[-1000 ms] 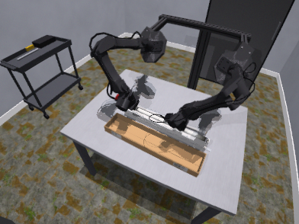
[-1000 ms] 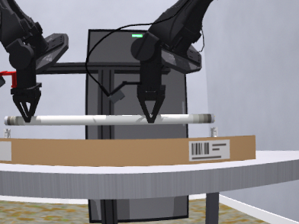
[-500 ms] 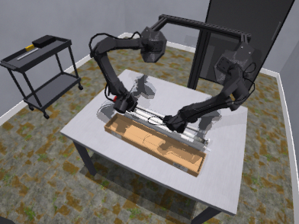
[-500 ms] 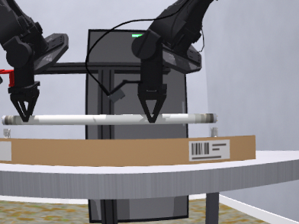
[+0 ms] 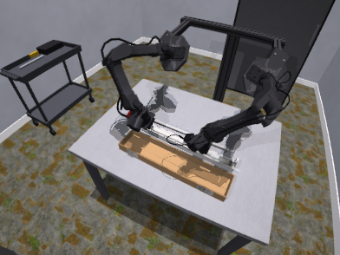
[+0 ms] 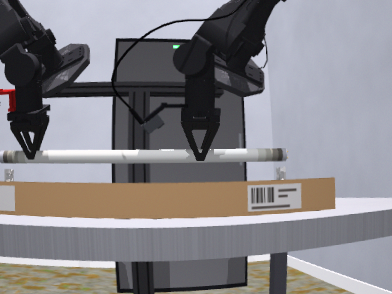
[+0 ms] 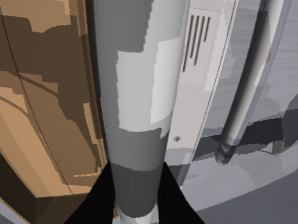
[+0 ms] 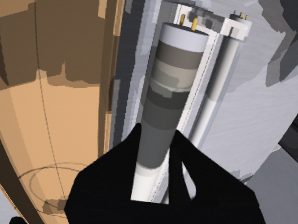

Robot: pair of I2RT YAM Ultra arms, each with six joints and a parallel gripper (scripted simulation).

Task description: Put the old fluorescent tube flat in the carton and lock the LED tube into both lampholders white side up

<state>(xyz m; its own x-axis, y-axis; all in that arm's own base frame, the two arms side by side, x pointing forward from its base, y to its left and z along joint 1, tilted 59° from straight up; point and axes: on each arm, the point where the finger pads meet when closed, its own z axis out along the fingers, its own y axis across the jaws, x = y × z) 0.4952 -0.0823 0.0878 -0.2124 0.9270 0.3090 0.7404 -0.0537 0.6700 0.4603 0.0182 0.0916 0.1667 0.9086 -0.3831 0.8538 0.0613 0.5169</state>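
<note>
Right now my left hand is 130 mm to the left of the carton, 90 mm short of it and 80 mm above it. From my left hand the other things lie so: light fixture: 120 mm to the right, 60 mm behind, 50 mm below; then old fluorescent tube: 120 mm to the right; then LED tube: 160 mm behind, 130 mm to the right, 90 mm below.
</note>
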